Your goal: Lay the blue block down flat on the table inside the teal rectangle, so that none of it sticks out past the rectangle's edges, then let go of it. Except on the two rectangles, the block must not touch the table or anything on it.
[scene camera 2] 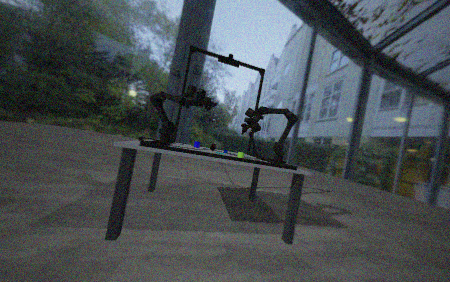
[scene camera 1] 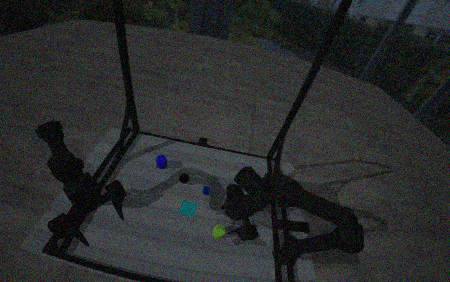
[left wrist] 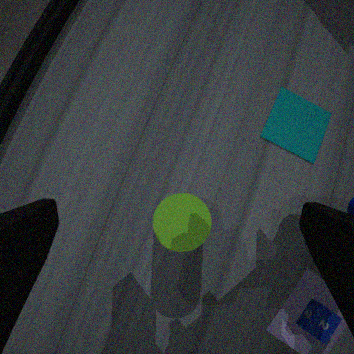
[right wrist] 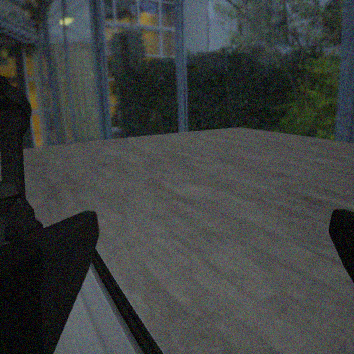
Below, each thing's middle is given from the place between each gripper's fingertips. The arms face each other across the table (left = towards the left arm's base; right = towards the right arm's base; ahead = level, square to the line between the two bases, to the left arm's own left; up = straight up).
Labels:
My left gripper is now 10 mm past the green cylinder [left wrist: 181, 222] and 170 mm above it. Also, from my left hand: pale rectangle [left wrist: 283, 326]: 190 mm behind, 30 mm to the left, 190 mm below; then teal rectangle [left wrist: 294, 123]: 80 mm behind, 160 mm to the right, 190 mm below.
The teal rectangle is 340 mm below my right hand, 270 mm behind it and 120 mm to the left of it. From my right hand the other things lie so: green cylinder 320 mm below, 280 mm to the left, 200 mm behind; pale rectangle 380 mm behind, 340 mm below, 310 mm to the left.

